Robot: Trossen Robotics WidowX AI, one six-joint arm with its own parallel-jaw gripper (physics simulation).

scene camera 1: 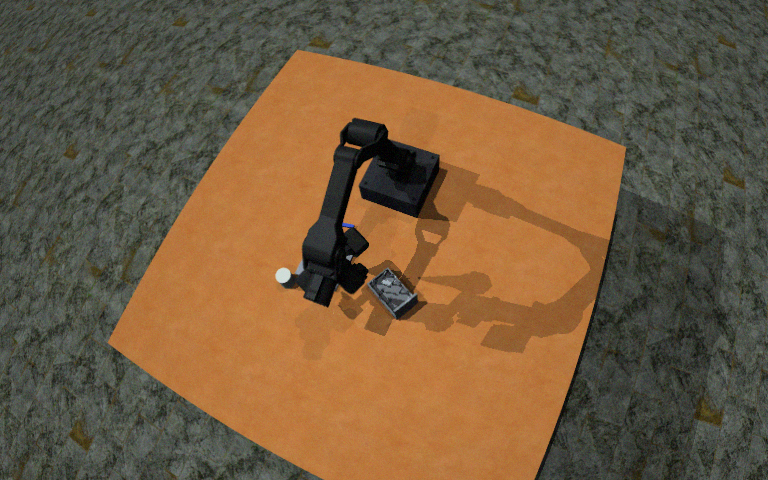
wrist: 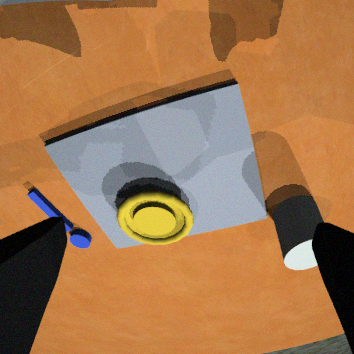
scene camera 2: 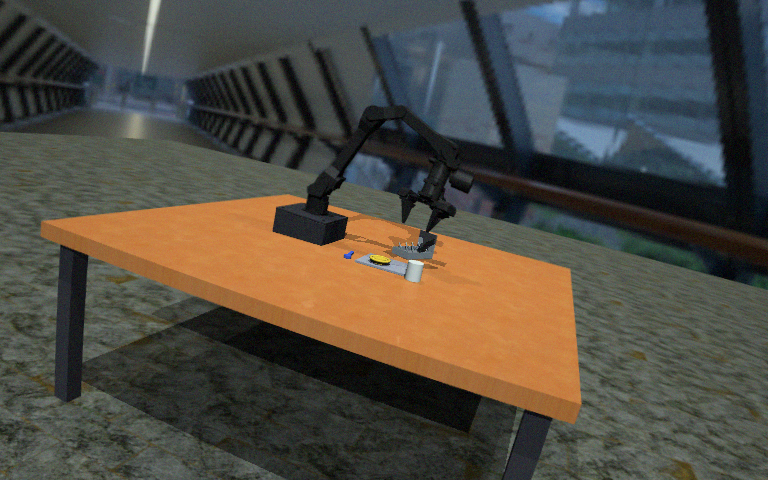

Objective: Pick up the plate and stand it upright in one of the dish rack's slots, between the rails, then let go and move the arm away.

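The yellow round plate (scene camera 2: 380,259) (wrist: 154,220) lies flat, with a dark underside or support beneath it, over the grey board (scene camera 2: 396,268) (wrist: 220,190). The arm hides the plate in scene camera 1. The grey dish rack (scene camera 1: 406,307) (scene camera 2: 413,256) stands on the table beside the board, with thin rails and a taller wall at one end. My gripper (scene camera 2: 416,226) (wrist: 194,235) is open and empty, fingers pointing down, well above the table. In the wrist view the plate lies between the two fingers, left of the middle. The fingertips are hidden in scene camera 1.
A white-topped cylinder (scene camera 1: 283,275) (scene camera 2: 414,271) (wrist: 298,215) stands at the board's edge, near the right finger in the wrist view. A small blue object (scene camera 1: 348,225) (scene camera 2: 348,254) (wrist: 80,238) lies on the board's other side. The arm's black base (scene camera 1: 390,198) (scene camera 2: 308,224) stands further back.
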